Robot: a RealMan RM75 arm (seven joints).
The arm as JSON. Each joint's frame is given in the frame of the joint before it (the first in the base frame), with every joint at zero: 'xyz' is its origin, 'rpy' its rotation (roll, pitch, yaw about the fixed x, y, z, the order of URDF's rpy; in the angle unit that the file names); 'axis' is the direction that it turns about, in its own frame. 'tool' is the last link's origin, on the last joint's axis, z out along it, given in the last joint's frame.
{
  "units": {
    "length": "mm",
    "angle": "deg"
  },
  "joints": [
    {
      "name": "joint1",
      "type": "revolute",
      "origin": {
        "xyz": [
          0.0,
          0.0,
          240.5
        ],
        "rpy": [
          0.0,
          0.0,
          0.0
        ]
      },
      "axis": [
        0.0,
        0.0,
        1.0
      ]
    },
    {
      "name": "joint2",
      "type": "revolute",
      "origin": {
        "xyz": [
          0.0,
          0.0,
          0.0
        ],
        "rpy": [
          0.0,
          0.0,
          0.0
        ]
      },
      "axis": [
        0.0,
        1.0,
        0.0
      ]
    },
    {
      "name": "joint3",
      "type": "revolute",
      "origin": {
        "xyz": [
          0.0,
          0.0,
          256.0
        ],
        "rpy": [
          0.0,
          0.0,
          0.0
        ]
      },
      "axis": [
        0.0,
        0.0,
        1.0
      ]
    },
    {
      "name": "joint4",
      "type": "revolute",
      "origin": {
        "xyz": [
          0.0,
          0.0,
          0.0
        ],
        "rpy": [
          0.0,
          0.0,
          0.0
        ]
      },
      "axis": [
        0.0,
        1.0,
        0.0
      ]
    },
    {
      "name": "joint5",
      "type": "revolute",
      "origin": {
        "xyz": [
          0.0,
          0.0,
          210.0
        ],
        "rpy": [
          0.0,
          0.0,
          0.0
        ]
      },
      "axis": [
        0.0,
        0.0,
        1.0
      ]
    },
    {
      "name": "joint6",
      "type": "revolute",
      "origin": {
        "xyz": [
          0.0,
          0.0,
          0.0
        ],
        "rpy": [
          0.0,
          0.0,
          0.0
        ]
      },
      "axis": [
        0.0,
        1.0,
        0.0
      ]
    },
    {
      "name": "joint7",
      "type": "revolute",
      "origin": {
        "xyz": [
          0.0,
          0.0,
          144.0
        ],
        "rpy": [
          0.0,
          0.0,
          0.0
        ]
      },
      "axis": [
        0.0,
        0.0,
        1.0
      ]
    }
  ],
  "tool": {
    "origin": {
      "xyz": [
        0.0,
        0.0,
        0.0
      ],
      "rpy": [
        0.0,
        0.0,
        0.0
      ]
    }
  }
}
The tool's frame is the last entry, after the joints.
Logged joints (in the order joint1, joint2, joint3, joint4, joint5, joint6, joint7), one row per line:
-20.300 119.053 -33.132 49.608 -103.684 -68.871 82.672
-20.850 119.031 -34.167 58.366 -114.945 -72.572 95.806
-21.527 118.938 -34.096 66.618 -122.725 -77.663 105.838
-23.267 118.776 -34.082 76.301 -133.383 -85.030 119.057
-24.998 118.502 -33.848 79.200 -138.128 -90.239 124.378
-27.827 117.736 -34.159 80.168 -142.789 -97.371 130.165
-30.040 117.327 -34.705 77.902 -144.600 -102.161 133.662
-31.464 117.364 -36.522 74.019 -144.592 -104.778 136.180
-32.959 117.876 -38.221 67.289 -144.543 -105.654 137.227
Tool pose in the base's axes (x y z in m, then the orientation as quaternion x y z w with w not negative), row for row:
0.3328 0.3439 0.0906 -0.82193 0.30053 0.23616 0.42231
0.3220 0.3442 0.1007 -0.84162 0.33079 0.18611 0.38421
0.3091 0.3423 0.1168 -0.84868 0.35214 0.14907 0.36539
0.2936 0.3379 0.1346 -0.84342 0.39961 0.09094 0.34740
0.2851 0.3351 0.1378 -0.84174 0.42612 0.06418 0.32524
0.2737 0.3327 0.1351 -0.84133 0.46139 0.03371 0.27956
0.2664 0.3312 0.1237 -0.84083 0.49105 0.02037 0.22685
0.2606 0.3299 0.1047 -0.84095 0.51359 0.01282 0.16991
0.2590 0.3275 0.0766 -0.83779 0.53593 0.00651 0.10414
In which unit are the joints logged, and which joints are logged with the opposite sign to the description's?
The joints are logged in degrees. Opposite sign: joint1, joint4.
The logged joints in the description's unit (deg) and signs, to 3 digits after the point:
20.300 119.053 -33.132 -49.608 -103.684 -68.871 82.672
20.850 119.031 -34.167 -58.366 -114.945 -72.572 95.806
21.527 118.938 -34.096 -66.618 -122.725 -77.663 105.838
23.267 118.776 -34.082 -76.301 -133.383 -85.030 119.057
24.998 118.502 -33.848 -79.200 -138.128 -90.239 124.378
27.827 117.736 -34.159 -80.168 -142.789 -97.371 130.165
30.040 117.327 -34.705 -77.902 -144.600 -102.161 133.662
31.464 117.364 -36.522 -74.019 -144.592 -104.778 136.180
32.959 117.876 -38.221 -67.289 -144.543 -105.654 137.227

